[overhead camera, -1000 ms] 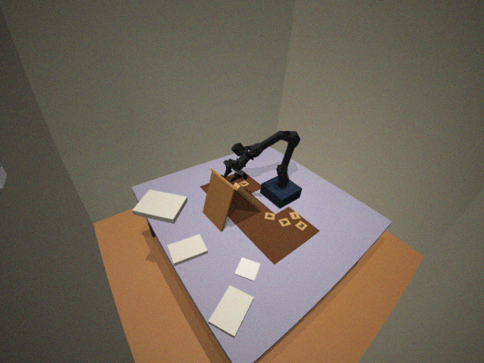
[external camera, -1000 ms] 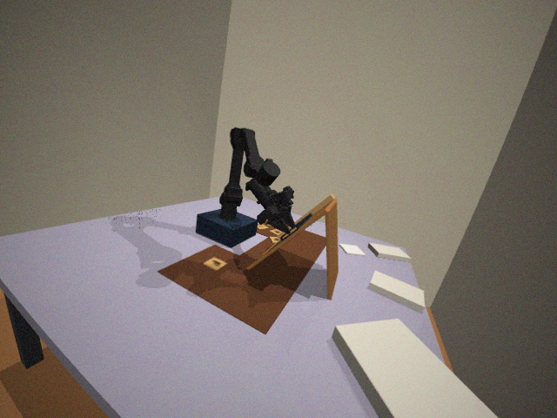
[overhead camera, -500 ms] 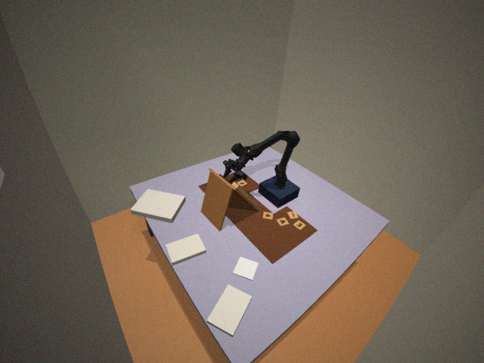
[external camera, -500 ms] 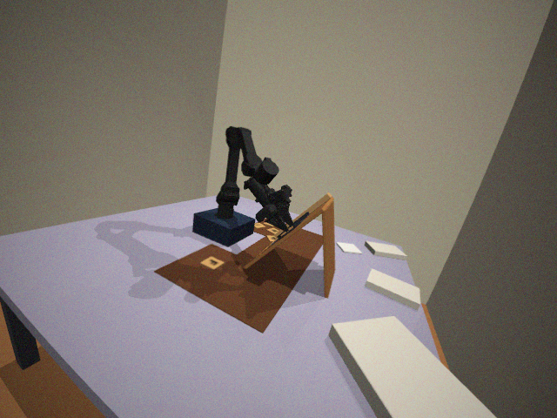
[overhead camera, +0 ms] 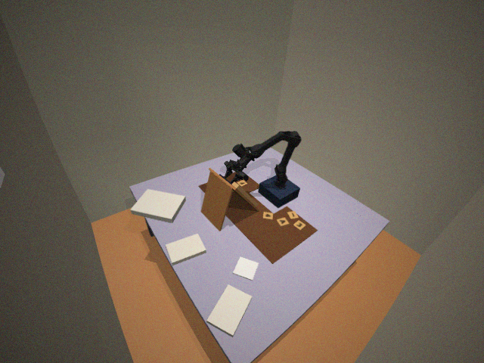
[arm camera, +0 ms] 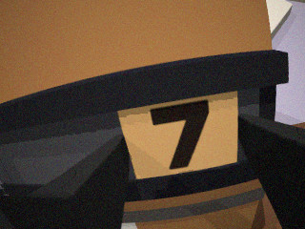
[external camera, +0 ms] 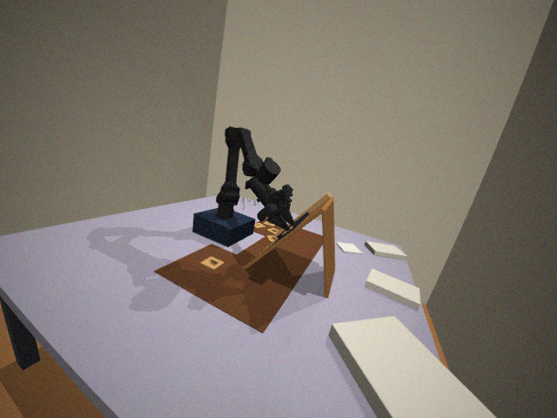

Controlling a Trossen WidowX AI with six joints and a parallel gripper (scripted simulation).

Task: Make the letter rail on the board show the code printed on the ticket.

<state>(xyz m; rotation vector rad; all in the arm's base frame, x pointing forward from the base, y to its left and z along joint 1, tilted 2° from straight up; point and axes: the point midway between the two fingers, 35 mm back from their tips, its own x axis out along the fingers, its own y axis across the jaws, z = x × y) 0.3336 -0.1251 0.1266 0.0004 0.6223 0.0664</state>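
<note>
Now: gripper tip 80 mm to the right of the white ticket, 80 mm above it and 60 mm past it. Round my gripper tip: tan tile marked 7: right at my gripper tip; white card: 450 mm to the left, 190 mm ahead, 180 mm below; brown mat: 180 mm below, 160 mm behind, 120 mm to the left.
</note>
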